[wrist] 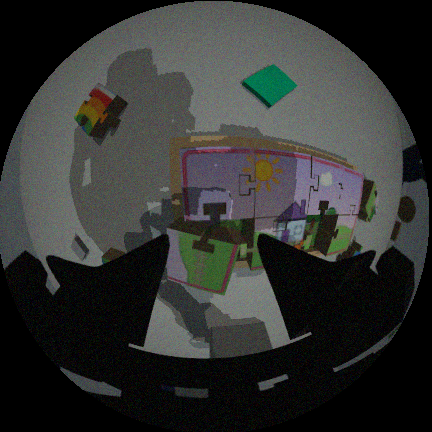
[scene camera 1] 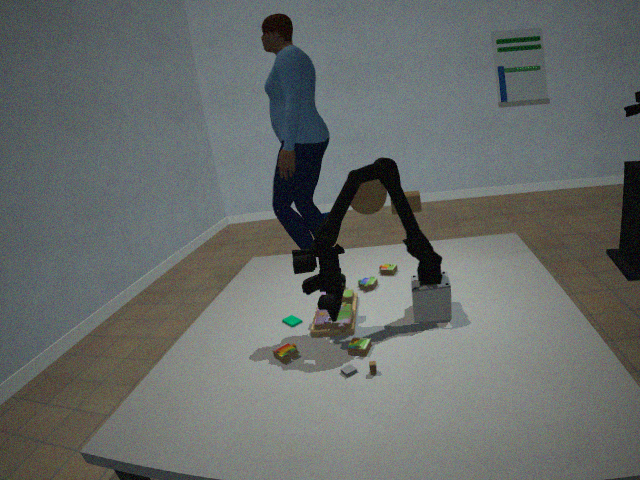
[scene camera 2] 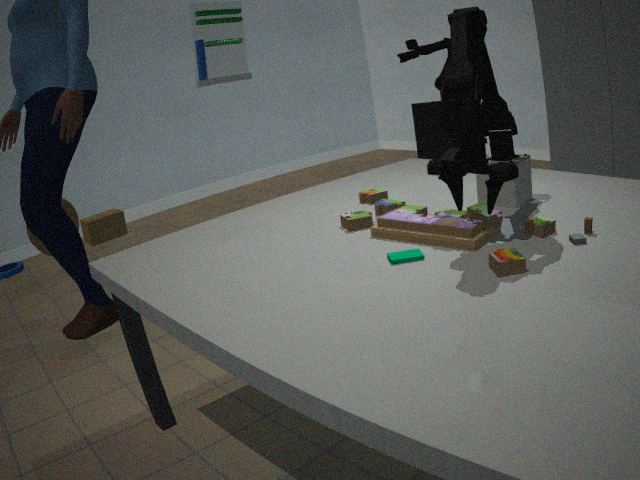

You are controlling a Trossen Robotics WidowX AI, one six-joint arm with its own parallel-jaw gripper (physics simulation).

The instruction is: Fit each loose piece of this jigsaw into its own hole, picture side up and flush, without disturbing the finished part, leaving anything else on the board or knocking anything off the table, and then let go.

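Observation:
My gripper (scene camera 1: 334,316) (scene camera 2: 475,210) (wrist: 213,239) is open above the near corner of the jigsaw board (scene camera 1: 325,333) (scene camera 2: 423,238) (wrist: 176,170). A green-and-lilac corner piece (wrist: 195,265) lies picture side up, askew and raised, between the spread fingertips; its left edge is near one fingertip, with a gap at the other. The fitted sun picture (wrist: 280,175) looks flat in the frame. Loose pieces lie outside the board: a rainbow piece (scene camera 1: 285,351) (scene camera 2: 508,261) (wrist: 97,107), a green-red one (scene camera 1: 359,346) (scene camera 2: 541,226), a blue-green one (scene camera 1: 368,282) (scene camera 2: 388,205) and others.
A teal tile (scene camera 1: 292,320) (scene camera 2: 405,256) (wrist: 270,85) lies beyond the board. A grey block (scene camera 1: 348,370) (scene camera 2: 577,238) (wrist: 80,246) and small brown block (scene camera 1: 372,367) (scene camera 2: 588,225) stand beside the green-red piece. A person (scene camera 1: 297,98) is behind the table.

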